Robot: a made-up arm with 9 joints. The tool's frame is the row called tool.
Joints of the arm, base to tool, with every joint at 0 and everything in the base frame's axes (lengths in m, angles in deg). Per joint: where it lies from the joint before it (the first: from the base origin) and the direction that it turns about. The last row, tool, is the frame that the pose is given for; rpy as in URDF.
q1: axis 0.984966 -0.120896 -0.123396 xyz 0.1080 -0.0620 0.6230
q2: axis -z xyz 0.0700 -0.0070 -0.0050
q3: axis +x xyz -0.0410 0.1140 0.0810
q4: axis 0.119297 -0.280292 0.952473 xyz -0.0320 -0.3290 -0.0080
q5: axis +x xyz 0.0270 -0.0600 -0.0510
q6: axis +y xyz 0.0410 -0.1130 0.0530
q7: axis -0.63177 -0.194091 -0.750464 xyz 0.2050 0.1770 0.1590
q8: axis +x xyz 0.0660 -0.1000 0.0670
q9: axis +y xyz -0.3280 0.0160 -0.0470
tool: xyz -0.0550 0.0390 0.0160 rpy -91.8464 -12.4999 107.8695
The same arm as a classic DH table. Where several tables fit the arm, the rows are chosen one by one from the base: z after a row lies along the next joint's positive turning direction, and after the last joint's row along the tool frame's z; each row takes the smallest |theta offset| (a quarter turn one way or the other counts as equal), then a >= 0, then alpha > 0; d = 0 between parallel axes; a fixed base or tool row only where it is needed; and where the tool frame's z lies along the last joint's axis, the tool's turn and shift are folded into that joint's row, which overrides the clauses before.
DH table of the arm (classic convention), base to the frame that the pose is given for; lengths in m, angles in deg. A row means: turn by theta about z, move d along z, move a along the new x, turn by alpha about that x. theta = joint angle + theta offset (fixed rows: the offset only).
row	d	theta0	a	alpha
base (fixed)	0.6373	83	-0.0484	97.09
q1	0.1865	0	0.0016	82.91
q2	-0.0847	-7	0.114	-90
q3	-0.0832	16.4	-0.3179	-83.15
q4	0.0536	0	-0.072	83.15
q5	0.0718	73.6	0.053	90
q6	0.0138	-49.91	-0.0544	101.19
q7	-0.31	-80.72	0.1136	129.18
q8	-0.2945	-75.5	-0.047	90
q9	0.0721	-1.89	0.0178	107.46
tool (fixed)	0.0571	76.93	0	0

